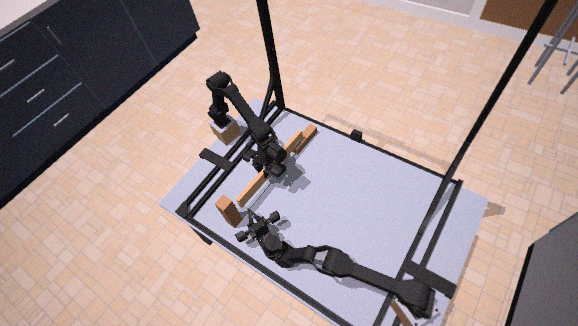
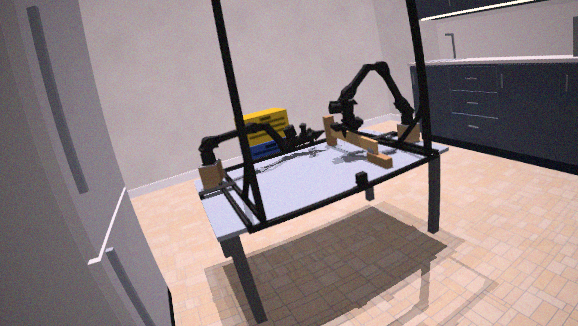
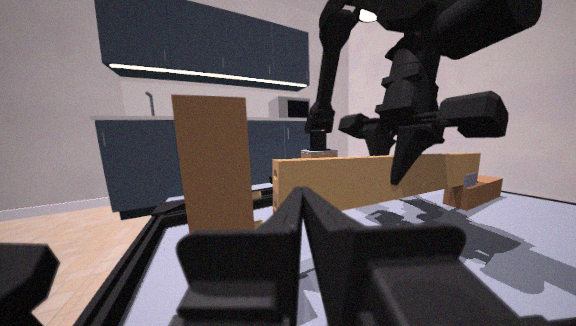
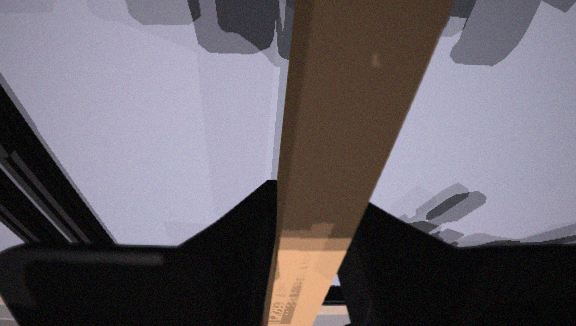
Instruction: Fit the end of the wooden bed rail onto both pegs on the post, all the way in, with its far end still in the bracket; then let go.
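Pixels of known places: left gripper, fingertip midpoint: (image 1: 247, 208) (image 2: 324, 130) (image 3: 300, 192); right gripper, fingertip midpoint: (image 1: 263, 177) (image 2: 346, 137) (image 3: 385, 183) (image 4: 299, 190); left arm's base, link origin: (image 1: 417, 305) (image 2: 209, 163); right arm's base, link origin: (image 1: 222, 121) (image 2: 407, 123) (image 3: 318, 150).
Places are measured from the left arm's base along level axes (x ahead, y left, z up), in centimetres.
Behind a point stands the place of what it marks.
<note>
The upright wooden post (image 1: 229, 211) {y 38.8, x 62.3, z 1.9 cm} (image 2: 328, 131) {y 36.3, x 63.6, z -2.8 cm} (image 3: 215, 165) {y 38.4, x 62.5, z 0.9 cm} stands near the table edge. Its two short pegs (image 3: 256, 194) {y 36.1, x 65.7, z -2.6 cm} face the rail. The wooden bed rail (image 1: 252, 190) {y 26.8, x 68.1, z -2.3 cm} (image 2: 362, 141) {y 3.4, x 78.5, z -2.9 cm} (image 3: 345, 180) {y 26.5, x 68.2, z -2.2 cm} (image 4: 345, 125) {y 14.6, x 74.6, z -0.3 cm} has holes in its near end, a small gap away from the pegs. Its far end is at the bracket (image 1: 311, 132) {y -11.9, x 84.1, z -7.9 cm} (image 2: 381, 160) {y -12.4, x 84.0, z -8.8 cm} (image 3: 482, 193) {y -6.3, x 81.4, z -9.5 cm}; how deep it sits is unclear. My right gripper (image 3: 385, 183) {y 19.6, x 72.3, z -3.8 cm} (image 4: 299, 190) {y 19.6, x 72.3, z -3.8 cm} is shut on the rail around mid-length. My left gripper (image 1: 249, 212) {y 32.0, x 61.1, z -1.0 cm} (image 2: 321, 134) {y 32.0, x 61.1, z -1.0 cm} (image 3: 300, 192) {y 32.0, x 61.1, z -1.0 cm} is shut and empty, close to the post and rail end.
A black metal frame (image 1: 280, 277) {y 33.6, x 33.2, z -10.0 cm} (image 2: 310, 210) {y -40.9, x 49.4, z -13.5 cm} runs around the table (image 1: 350, 200) {y -7.7, x 46.2, z -12.0 cm} (image 2: 295, 180) {y -11.5, x 43.1, z -12.0 cm}, with tall uprights at its corners. A small black block (image 1: 356, 135) {y -28.1, x 70.4, z -7.5 cm} (image 2: 361, 178) {y -30.5, x 71.1, z -8.3 cm} sits on one frame bar. Yellow and blue boxes (image 2: 272, 125) stand beyond the table.
</note>
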